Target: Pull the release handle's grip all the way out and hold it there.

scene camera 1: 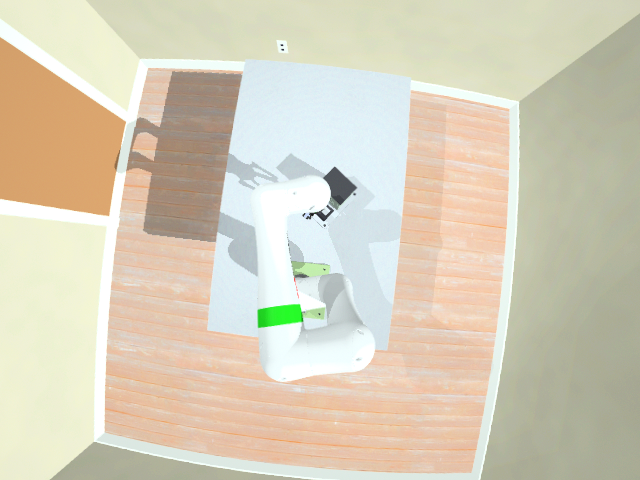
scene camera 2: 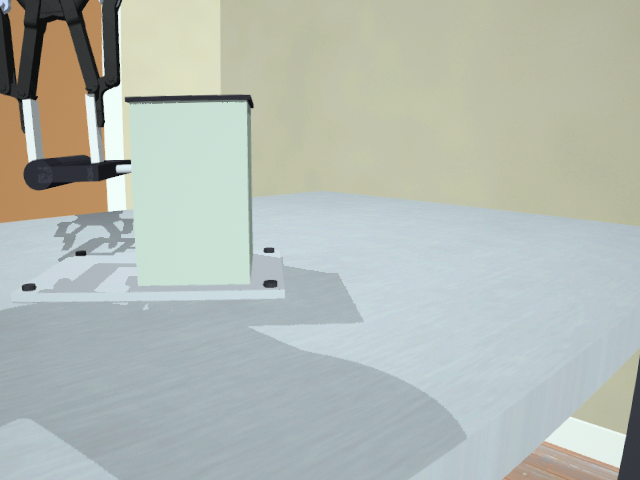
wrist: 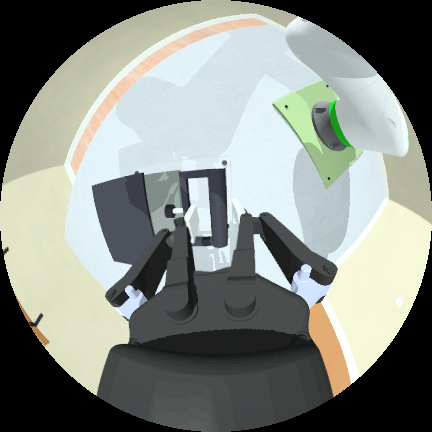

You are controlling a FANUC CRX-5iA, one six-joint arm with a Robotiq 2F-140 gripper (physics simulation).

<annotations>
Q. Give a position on a base plate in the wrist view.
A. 214, 162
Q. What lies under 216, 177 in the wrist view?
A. A release handle grip.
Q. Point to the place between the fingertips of my gripper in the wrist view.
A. At 214, 209
</annotations>
